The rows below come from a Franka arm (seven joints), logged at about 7 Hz.
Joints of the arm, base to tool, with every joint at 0 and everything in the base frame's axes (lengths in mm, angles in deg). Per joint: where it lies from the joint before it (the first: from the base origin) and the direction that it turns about. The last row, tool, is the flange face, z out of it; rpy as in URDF.
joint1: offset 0 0 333 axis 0 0 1
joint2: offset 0 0 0 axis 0 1 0
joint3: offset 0 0 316 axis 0 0 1
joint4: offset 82.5 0 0 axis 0 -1 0
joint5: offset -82.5 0 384 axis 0 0 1
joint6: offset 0 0 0 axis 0 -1 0
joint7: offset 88 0 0 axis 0 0 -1
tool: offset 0 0 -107 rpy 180 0 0
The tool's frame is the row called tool.
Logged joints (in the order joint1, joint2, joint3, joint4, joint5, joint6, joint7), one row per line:
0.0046, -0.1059, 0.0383, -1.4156, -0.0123, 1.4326, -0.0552
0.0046, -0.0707, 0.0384, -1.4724, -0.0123, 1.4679, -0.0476
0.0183, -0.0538, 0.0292, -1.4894, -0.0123, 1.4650, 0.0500
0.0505, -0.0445, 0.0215, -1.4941, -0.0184, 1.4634, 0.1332
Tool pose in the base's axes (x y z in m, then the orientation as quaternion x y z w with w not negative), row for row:
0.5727, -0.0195, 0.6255, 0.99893, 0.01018, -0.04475, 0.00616
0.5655, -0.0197, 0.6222, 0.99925, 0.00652, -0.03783, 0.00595
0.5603, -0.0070, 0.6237, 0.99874, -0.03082, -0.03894, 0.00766
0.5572, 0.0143, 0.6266, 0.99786, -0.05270, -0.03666, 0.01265
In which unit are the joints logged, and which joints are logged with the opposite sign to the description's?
The joints are logged in radians. Opposite sign: joint2, joint3.
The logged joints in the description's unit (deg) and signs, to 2 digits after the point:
0.26, 6.07, -2.19, -81.11, -0.70, 82.08, -3.16
0.26, 4.05, -2.20, -84.36, -0.70, 84.10, -2.73
1.05, 3.08, -1.67, -85.34, -0.70, 83.94, 2.86
2.89, 2.55, -1.23, -85.61, -1.05, 83.85, 7.63

